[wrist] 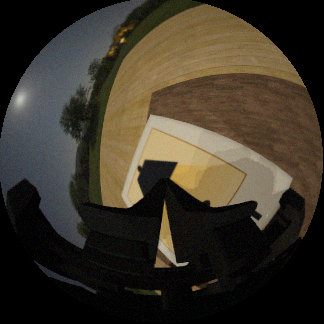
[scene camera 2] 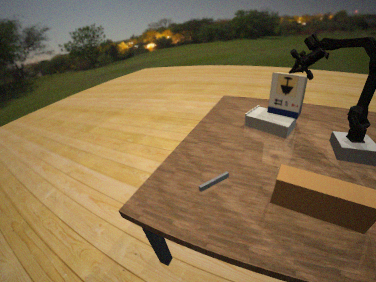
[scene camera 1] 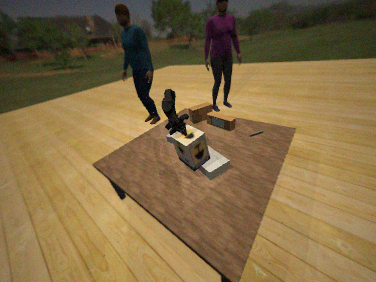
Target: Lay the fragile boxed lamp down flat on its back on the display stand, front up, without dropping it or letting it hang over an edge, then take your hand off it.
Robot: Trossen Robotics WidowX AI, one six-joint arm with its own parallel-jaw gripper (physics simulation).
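Places are measured from the arm's base along level axes (x back, y left, z down), in centimetres.
Pixels of known places: gripper, fingertip midpoint: (wrist: 164, 181) (scene camera 2: 289, 73) (scene camera 1: 186, 135); arm's base at its link origin: (scene camera 2: 355, 139).
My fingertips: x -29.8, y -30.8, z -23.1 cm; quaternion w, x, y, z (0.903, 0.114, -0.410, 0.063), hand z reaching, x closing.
Observation:
Ahead of a thing's pixels: the offset from my fingertips to its top centre. "*": to the spot under its first point. Level surfaces: height alone.
The boxed lamp (scene camera 1: 192, 150) (scene camera 2: 287, 95) is a white box with lamp pictures and a blue band at its bottom. It stands on end, roughly upright, at the far part of the low pale display stand (scene camera 1: 218, 166) (scene camera 2: 266, 123) in scene camera 2. Whether it leans slightly, and how much of its base rests on the stand, I cannot tell. Its yellow-panelled top {* dz +0.9, dx +4.7, dy -1.5 cm} (wrist: 215, 172) fills the middle of the wrist view. My gripper (scene camera 1: 186, 134) (scene camera 2: 291, 72) (wrist: 164, 181) is shut and empty, its fingertips at or just above the box's top; contact is unclear.
The arm's pale base block (scene camera 2: 350, 149) stands on the brown table {dz +29.6 cm} (scene camera 1: 150, 160) (scene camera 2: 200, 225). Brown boxes {dz +13.6, dx +27.5, dy +76.9 cm} (scene camera 1: 201, 113) {dz +18.6, dx +1.6, dy +67.8 cm} (scene camera 1: 221, 121) (scene camera 2: 320, 197) and a thin grey bar {dz +27.4, dx -34.3, dy +60.7 cm} (scene camera 1: 256, 133) (scene camera 2: 214, 181) lie there. Two people (scene camera 1: 137, 60) (scene camera 1: 222, 45) stand beyond the table.

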